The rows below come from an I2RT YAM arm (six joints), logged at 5 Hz.
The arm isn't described. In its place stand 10 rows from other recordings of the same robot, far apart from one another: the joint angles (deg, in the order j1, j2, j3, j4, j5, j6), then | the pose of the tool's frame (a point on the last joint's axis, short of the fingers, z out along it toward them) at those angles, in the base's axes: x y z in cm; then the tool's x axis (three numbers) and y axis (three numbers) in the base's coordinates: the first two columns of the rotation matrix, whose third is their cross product.
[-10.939, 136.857, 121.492, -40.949, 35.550, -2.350] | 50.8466 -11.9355 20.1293 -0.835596 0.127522 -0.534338 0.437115 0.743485 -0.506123
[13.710, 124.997, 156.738, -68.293, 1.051, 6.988] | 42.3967 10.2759 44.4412 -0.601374 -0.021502 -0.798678 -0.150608 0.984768 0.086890
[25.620, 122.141, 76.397, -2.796, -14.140, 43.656] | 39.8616 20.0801 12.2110 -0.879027 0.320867 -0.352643 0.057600 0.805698 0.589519
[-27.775, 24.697, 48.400, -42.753, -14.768, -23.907] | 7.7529 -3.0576 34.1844 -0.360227 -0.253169 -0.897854 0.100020 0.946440 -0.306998
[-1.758, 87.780, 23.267, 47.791, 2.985, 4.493] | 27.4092 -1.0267 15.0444 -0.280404 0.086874 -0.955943 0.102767 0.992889 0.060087
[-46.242, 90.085, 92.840, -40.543, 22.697, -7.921] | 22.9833 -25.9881 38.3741 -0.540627 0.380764 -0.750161 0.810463 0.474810 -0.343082
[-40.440, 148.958, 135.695, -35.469, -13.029, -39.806] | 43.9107 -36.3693 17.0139 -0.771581 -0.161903 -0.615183 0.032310 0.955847 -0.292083
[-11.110, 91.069, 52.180, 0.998, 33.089, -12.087] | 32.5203 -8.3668 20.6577 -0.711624 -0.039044 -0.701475 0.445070 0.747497 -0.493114
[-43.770, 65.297, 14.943, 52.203, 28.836, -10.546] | 14.5054 -16.2734 20.6368 -0.151716 -0.076689 -0.985445 0.942238 0.289977 -0.167631
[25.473, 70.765, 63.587, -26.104, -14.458, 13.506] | 24.3797 12.5990 33.2155 -0.622985 -0.046286 -0.780863 -0.472464 0.817858 0.328461
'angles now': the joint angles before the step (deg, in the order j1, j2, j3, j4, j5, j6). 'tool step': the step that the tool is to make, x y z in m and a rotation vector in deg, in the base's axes. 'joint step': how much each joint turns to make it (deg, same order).
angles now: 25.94 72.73 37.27 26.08 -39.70 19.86
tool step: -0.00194 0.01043 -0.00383 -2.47 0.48 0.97
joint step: 2.26 0.95 0.98 -2.95 1.64 -2.19
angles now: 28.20 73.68 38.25 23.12 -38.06 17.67
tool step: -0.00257 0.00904 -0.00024 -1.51 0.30 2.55
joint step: 1.82 0.66 1.24 -2.62 -0.44 -1.67
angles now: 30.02 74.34 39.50 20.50 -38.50 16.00
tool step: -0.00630 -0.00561 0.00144 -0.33 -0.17 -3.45
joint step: 0.00 -2.58 -1.46 -0.78 3.44 0.61
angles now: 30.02 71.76 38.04 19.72 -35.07 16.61
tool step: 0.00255 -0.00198 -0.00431 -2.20 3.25 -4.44
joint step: -0.17 0.20 0.59 -3.74 4.19 1.05
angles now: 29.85 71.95 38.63 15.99 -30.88 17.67
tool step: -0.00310 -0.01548 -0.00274 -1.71 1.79 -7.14
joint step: -1.96 -3.01 -1.66 -3.18 5.11 1.16
